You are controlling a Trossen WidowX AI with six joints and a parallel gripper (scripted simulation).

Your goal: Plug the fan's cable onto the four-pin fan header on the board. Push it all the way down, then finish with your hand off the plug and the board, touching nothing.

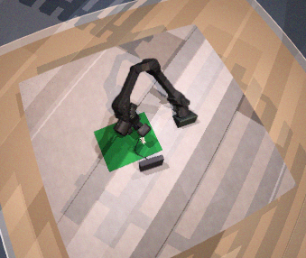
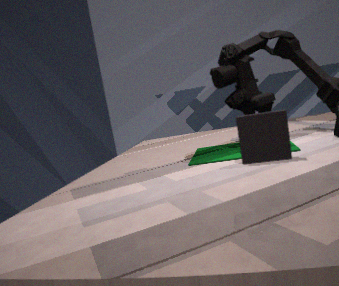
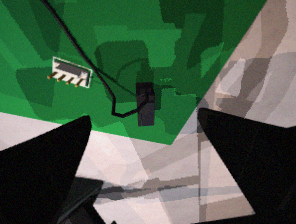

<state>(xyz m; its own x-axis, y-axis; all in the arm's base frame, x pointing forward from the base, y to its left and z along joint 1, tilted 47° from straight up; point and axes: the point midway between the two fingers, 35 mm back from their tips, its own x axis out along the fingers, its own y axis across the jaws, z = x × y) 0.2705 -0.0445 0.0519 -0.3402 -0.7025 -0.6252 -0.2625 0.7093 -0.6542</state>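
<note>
Now: the dark plug 1 cm behind my gripper tip, 1 cm to the right of it and 4 cm below it. The rest, counted from my gripper tip: black fan: 3 cm ahead, 21 cm to the left; then green board: 7 cm ahead, 3 cm to the left, 7 cm below; then four-pin header: 8 cm to the left, 6 cm below.
</note>
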